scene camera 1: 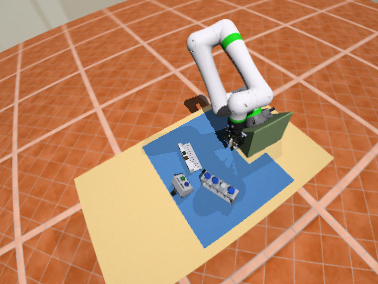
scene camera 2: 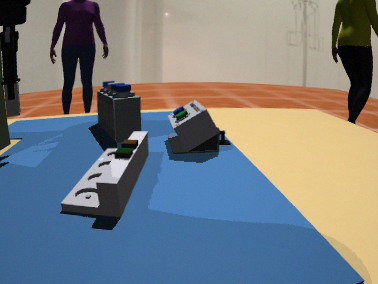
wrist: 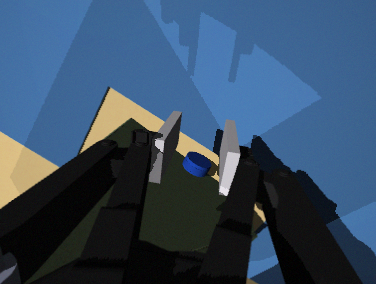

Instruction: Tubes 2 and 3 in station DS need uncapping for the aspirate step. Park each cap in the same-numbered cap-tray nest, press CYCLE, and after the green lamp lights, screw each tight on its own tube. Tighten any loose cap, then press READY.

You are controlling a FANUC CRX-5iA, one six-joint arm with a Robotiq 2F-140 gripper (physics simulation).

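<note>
My gripper is partly open above the mat beside the green panel. In the wrist view a blue cap shows between the fingers, with a gap on each side; what bears it is hidden. The grey tube rack stands apart from the gripper. It carries blue caps, including an end one, and one pale top. The white cap tray has round nests, a dark green block and a brown block. No cap is visible in its nests.
A tilted grey button box with a green and a blue button stands near the rack and tray. The green panel rises close beside the gripper. The blue mat lies on the yellow table.
</note>
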